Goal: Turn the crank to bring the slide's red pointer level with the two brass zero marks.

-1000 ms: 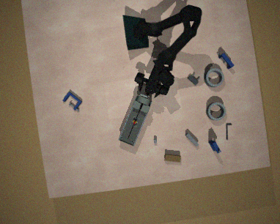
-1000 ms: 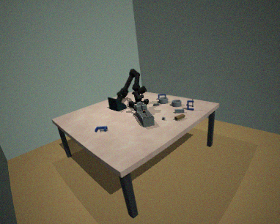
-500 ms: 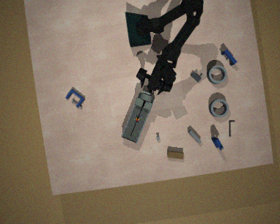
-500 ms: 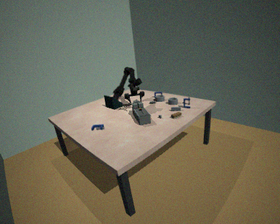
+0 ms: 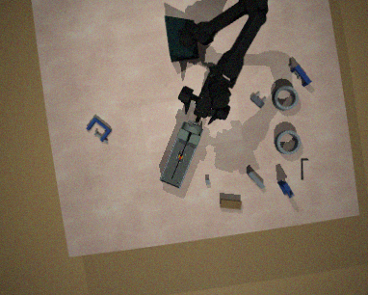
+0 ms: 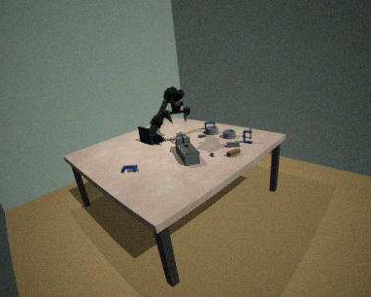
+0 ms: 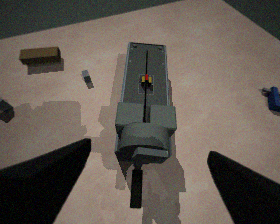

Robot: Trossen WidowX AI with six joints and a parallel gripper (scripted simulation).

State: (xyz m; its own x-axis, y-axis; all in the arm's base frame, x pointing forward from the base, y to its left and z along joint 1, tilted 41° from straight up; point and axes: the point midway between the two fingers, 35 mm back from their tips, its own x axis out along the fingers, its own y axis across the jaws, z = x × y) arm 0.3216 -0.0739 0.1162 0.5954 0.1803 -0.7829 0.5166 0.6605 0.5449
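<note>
My gripper tip is now 2 cm past the dark handle, 1 cm to the right of it and 13 cm above it. The rest, counted from my gripper tip: small grey cube (26 cm ahead, 2 cm to the left, 18 cm below); red pointer (14 cm ahead, 8 cm to the right, 11 cm below); grey bar (28 cm ahead, 22 cm to the left, 18 cm below).
</note>
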